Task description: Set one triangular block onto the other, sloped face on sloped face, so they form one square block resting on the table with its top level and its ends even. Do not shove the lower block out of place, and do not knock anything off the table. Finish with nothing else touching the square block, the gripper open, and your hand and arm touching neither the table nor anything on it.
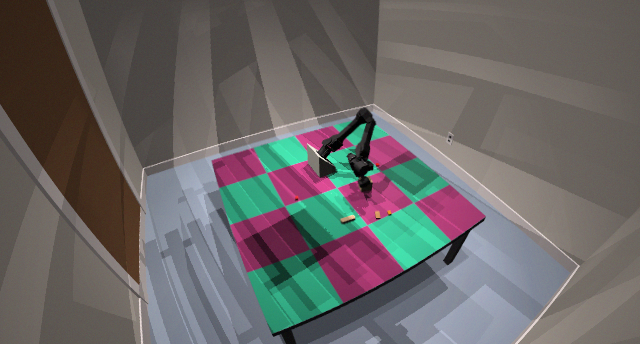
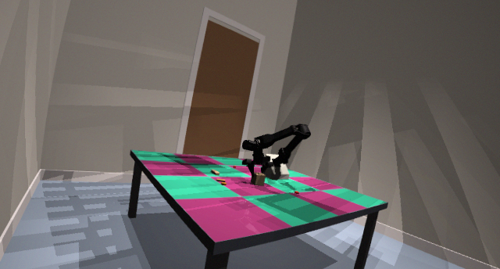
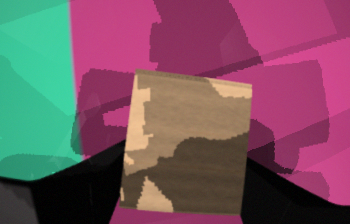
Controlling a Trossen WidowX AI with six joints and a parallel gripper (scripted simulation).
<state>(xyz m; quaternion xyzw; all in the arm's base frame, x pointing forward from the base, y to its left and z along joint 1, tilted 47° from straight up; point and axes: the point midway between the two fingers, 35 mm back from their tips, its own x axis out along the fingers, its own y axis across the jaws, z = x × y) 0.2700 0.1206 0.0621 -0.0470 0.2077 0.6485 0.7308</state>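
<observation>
My gripper tip is 10 mm to the left of the triangular block and 10 mm below it. Round my gripper tip: flat wooden bar (170 mm ahead, 210 mm to the right, 30 mm below); then tiny red piece (90 mm behind, 380 mm to the right, 30 mm below).
</observation>
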